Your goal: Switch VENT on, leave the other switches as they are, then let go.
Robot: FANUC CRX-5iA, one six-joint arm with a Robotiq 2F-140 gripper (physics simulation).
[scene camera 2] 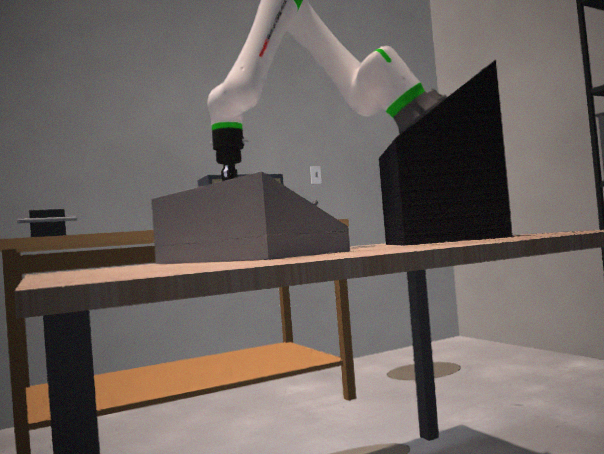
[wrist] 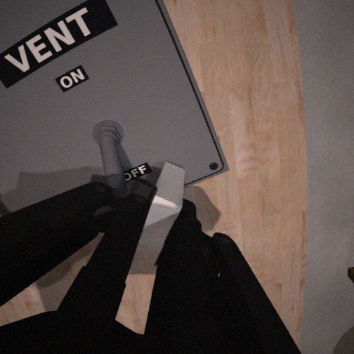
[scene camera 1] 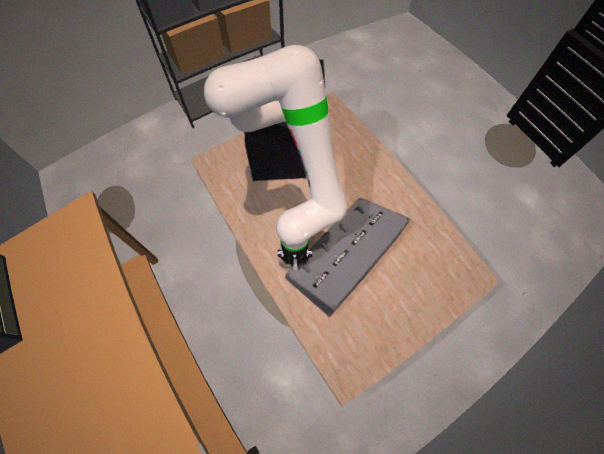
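I can see my gripper [wrist: 167, 182]. There is a grey switch panel too, and it appears in more than one place: the panel [scene camera 2: 254, 217] is visible to me, the wrist view has the panel [wrist: 77, 77] as well, and so does scene camera 1, with the panel [scene camera 1: 333, 274].
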